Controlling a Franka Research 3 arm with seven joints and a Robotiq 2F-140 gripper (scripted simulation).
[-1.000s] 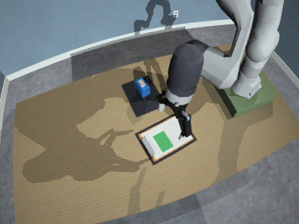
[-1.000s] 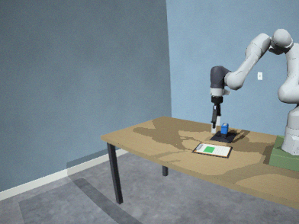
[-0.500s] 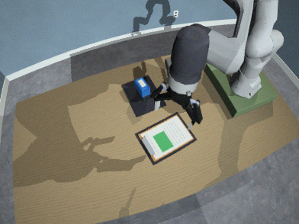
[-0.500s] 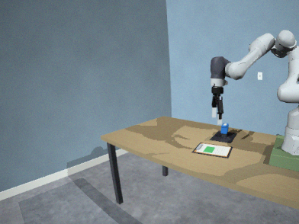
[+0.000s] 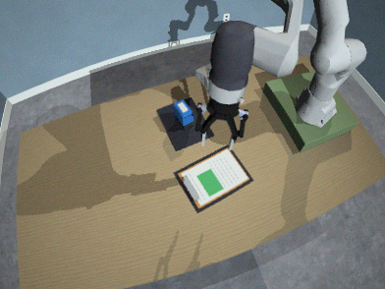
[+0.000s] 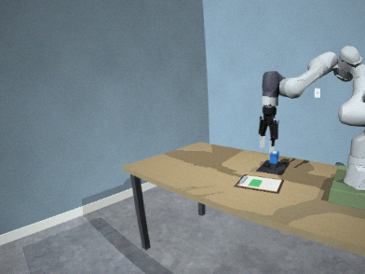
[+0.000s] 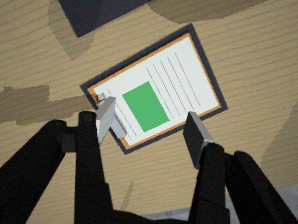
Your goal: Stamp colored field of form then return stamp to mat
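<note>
Right now my hand is 10 mm short of the blue stamp, 250 mm to the left of it and 160 mm above it. Also, from my hand: mat: 10 mm ahead, 250 mm to the right, 210 mm below; then form: 30 mm ahead, 30 mm to the left, 210 mm below.
</note>
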